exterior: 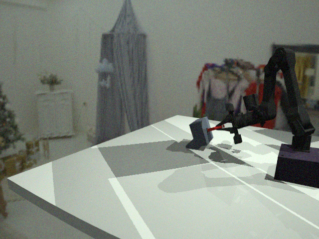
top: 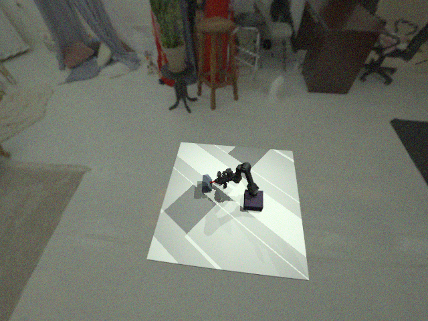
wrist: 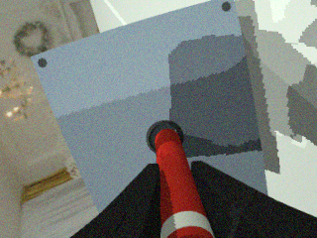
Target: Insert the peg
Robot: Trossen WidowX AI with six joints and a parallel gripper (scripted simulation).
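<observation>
My gripper tip is now 70 mm short of the sloped panel, 10 mm to the right of it and 20 mm above it. Round my gripper tip: red peg 20 mm behind, 10 mm above.
</observation>
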